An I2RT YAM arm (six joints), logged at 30 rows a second.
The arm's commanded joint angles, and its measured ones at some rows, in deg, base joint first. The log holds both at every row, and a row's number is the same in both.
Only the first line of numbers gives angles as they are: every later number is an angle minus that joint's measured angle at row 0.
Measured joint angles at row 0:
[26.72, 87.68, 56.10, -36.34, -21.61, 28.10]
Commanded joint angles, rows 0 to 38:
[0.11, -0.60, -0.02, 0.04, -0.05, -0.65]
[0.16, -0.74, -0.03, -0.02, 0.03, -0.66]
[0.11, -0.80, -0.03, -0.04, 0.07, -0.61]
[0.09, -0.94, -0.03, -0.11, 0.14, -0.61]
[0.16, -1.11, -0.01, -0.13, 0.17, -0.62]
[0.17, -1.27, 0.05, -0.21, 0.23, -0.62]
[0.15, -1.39, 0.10, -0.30, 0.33, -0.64]
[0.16, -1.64, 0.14, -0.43, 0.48, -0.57]
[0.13, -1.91, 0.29, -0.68, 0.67, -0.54]
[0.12, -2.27, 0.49, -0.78, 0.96, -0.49]
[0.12, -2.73, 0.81, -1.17, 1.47, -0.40]
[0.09, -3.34, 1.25, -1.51, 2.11, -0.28]
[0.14, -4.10, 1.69, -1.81, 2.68, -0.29]
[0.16, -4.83, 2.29, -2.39, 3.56, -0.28]
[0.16, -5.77, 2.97, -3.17, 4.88, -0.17]
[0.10, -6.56, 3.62, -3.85, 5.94, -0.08]
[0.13, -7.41, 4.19, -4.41, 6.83, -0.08]
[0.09, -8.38, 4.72, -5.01, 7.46, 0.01]
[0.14, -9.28, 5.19, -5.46, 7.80, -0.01]
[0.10, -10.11, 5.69, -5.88, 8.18, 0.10]
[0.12, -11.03, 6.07, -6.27, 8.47, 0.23]
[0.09, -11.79, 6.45, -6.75, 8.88, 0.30]
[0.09, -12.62, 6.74, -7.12, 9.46, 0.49]
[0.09, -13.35, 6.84, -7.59, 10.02, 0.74]
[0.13, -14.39, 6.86, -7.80, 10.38, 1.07]
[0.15, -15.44, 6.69, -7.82, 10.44, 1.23]
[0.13, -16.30, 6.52, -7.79, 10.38, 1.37]
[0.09, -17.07, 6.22, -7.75, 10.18, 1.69]
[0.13, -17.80, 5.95, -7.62, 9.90, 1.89]
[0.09, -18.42, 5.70, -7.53, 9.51, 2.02]
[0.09, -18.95, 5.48, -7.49, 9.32, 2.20]
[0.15, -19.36, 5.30, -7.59, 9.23, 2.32]
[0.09, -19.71, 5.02, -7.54, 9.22, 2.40]
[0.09, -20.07, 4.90, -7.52, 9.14, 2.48]
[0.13, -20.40, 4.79, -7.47, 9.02, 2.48]
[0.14, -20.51, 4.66, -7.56, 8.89, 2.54]
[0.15, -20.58, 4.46, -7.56, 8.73, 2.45]
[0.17, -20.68, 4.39, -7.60, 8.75, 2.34]
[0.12, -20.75, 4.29, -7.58, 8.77, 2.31]
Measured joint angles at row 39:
[0.00, -20.48, 4.48, -7.23, 8.83, 1.94]
